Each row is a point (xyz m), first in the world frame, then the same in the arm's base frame.
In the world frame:
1: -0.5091 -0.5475 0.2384
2: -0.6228 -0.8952 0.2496
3: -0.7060 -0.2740 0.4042
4: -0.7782 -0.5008 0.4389
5: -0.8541 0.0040 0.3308
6: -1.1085 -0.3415 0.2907
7: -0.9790 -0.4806 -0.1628
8: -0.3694 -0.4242 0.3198
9: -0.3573 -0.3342 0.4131
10: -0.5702 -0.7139 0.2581
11: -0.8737 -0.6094 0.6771
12: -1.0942 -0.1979 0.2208
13: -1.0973 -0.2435 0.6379
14: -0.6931 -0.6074 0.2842
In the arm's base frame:
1: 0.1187 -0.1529 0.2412
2: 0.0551 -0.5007 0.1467
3: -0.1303 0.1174 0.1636
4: -0.1940 -0.1100 0.1181
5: -0.1503 0.3968 0.0020
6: -0.2442 0.0522 -0.2391
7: 0.2119 -0.0781 -0.3687
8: 0.1209 -0.0312 0.4041
9: 0.0464 0.0569 0.4643
10: 0.0726 -0.3196 0.1978
11: -0.4451 -0.2232 0.1609
12: -0.1796 0.1971 -0.2622
13: -0.5352 0.1434 -0.0461
14: -0.0160 -0.2136 0.1081

